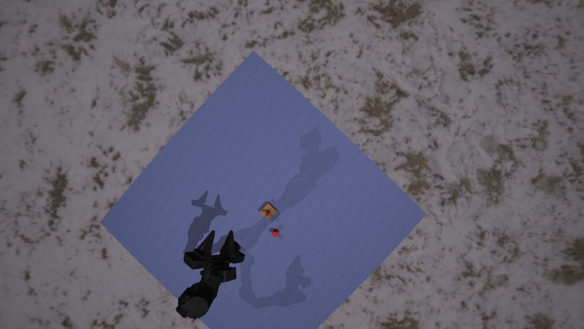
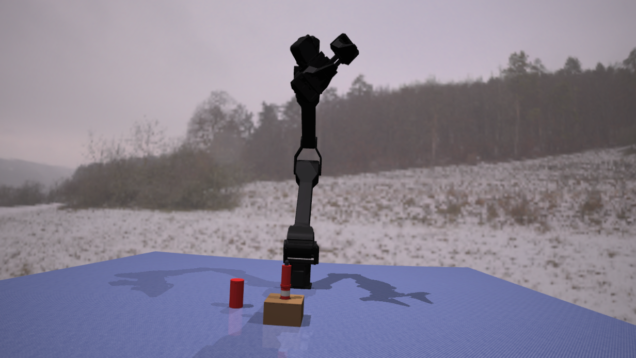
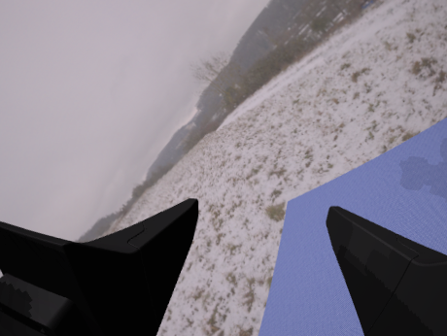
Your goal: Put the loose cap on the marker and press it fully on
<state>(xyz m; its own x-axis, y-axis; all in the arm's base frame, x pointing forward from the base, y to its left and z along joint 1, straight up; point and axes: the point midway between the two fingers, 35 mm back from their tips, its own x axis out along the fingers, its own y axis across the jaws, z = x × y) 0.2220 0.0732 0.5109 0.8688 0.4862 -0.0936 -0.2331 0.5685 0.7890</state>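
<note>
Now: gripper tip 480 mm above the red cap, 190 mm to the left of it and 30 mm past it. Also, from my gripper tip: holder block (490 mm below, 90 mm to the right, 30 mm ahead).
</note>
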